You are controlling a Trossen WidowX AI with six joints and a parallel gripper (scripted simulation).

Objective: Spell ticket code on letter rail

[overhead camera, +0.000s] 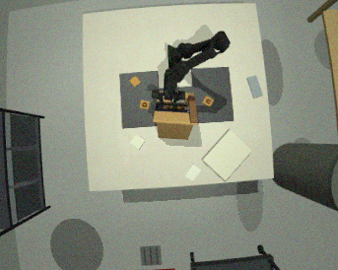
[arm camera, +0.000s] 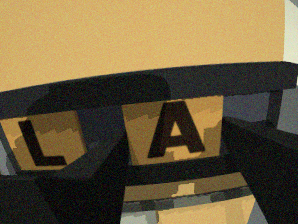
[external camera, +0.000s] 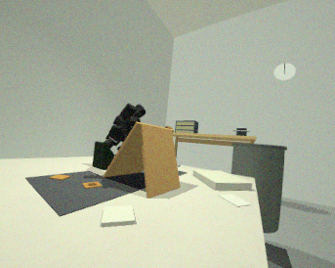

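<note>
My gripper tip is now 5 cm past the white ticket, 7 cm to the right of it and 8 cm above it. The rest, counted from my gripper tip: dark mat 13 cm behind, 7 cm to the left, 17 cm below; white card 17 cm ahead, 23 cm to the right, 17 cm below; white box 34 cm ahead, 36 cm to the left, 16 cm below.
</note>
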